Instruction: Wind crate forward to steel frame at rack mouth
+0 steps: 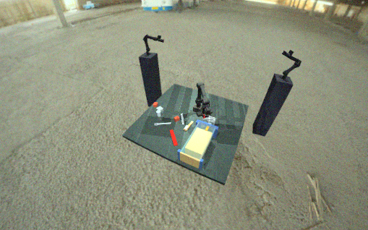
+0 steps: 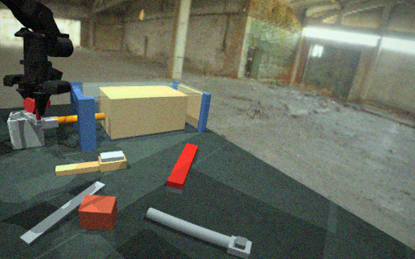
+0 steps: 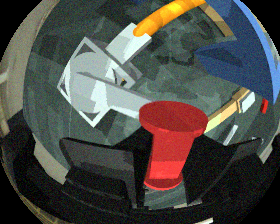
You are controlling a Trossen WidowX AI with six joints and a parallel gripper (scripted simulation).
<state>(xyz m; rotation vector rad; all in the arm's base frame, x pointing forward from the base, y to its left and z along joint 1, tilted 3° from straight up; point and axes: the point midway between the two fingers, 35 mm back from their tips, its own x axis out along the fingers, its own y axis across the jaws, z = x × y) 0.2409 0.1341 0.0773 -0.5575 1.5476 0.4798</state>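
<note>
Right now the winch handle is 4 cm to the left of my gripper tip, 1 cm below it and 1 cm behind it. The rest, counted from my gripper tip: wooden-handled tool (16 cm to the right, 11 cm ahead, 10 cm below); winch (9 cm to the left, 8 cm below, 5 cm behind); red knob (2 cm above).
</note>
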